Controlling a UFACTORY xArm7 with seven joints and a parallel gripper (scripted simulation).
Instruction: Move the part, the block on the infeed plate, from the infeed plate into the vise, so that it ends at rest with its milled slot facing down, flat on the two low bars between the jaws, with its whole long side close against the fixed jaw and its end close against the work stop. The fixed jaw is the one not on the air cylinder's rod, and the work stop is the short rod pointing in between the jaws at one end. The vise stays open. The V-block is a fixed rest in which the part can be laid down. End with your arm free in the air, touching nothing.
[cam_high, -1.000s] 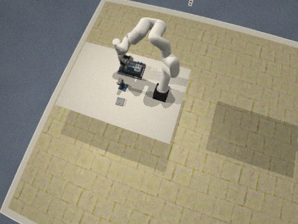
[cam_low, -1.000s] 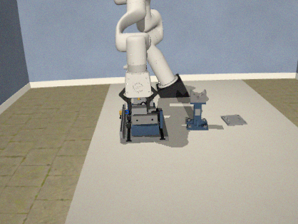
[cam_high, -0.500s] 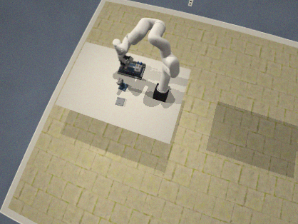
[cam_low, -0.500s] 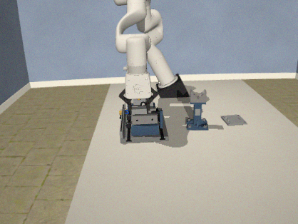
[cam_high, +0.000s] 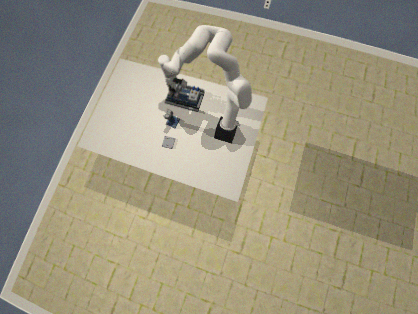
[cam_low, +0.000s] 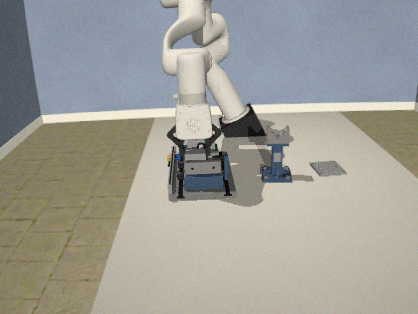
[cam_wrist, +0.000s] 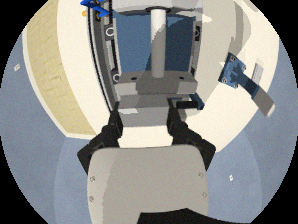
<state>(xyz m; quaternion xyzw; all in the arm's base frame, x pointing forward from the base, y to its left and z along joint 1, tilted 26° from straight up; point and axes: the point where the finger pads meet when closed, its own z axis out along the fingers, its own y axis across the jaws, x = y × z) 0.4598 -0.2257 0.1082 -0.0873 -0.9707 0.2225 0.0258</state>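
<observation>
My hand is 2 cm above the part. From my hand the other things lie so: V-block post (25 cm to the left, 5 cm below); air cylinder (16 cm behind, 5 cm to the left, 3 cm below); infeed plate (43 cm to the left, 10 cm below).
</observation>
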